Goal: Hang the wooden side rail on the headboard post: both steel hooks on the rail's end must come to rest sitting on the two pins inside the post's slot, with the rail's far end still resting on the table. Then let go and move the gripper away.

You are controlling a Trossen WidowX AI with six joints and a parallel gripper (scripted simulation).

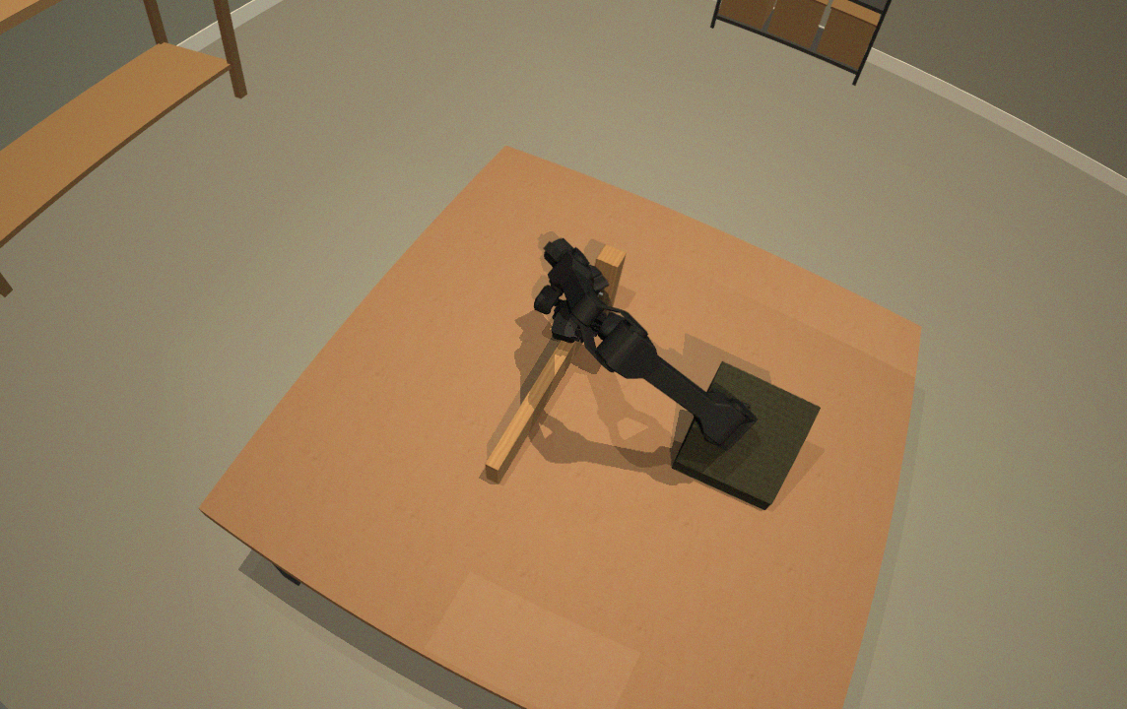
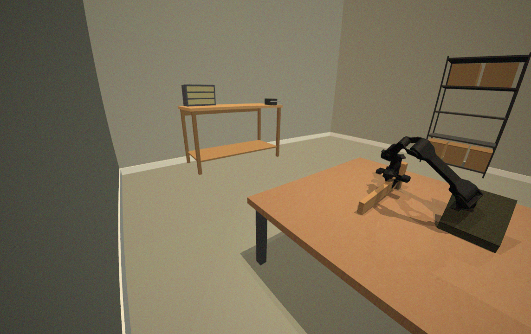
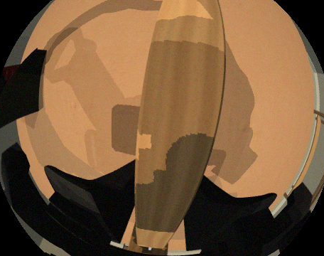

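Now: the wooden headboard post 2 cm behind my gripper tip, 13 cm to the right of it and 4 cm above it.
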